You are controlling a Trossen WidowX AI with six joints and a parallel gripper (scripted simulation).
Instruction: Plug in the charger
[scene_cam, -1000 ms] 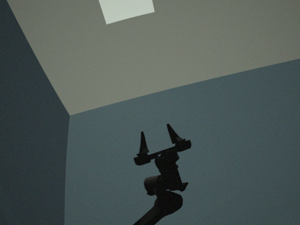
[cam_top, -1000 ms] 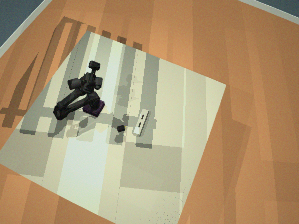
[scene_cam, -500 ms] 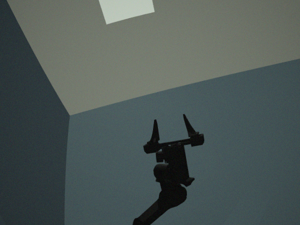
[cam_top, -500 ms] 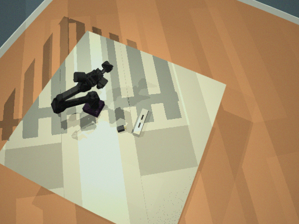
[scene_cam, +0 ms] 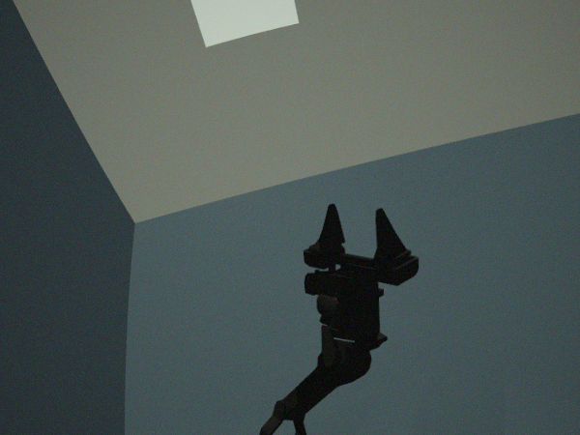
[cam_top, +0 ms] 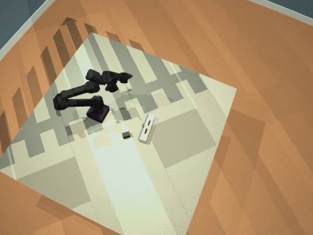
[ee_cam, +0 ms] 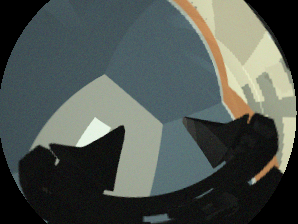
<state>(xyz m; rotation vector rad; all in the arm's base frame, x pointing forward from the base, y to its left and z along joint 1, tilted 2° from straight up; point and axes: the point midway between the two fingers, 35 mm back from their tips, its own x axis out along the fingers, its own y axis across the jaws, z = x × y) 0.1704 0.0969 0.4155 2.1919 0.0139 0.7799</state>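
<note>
My gripper tip is now 80 mm short of the dark two-prong charger, 130 mm to the left of it and 470 mm above it.
</note>
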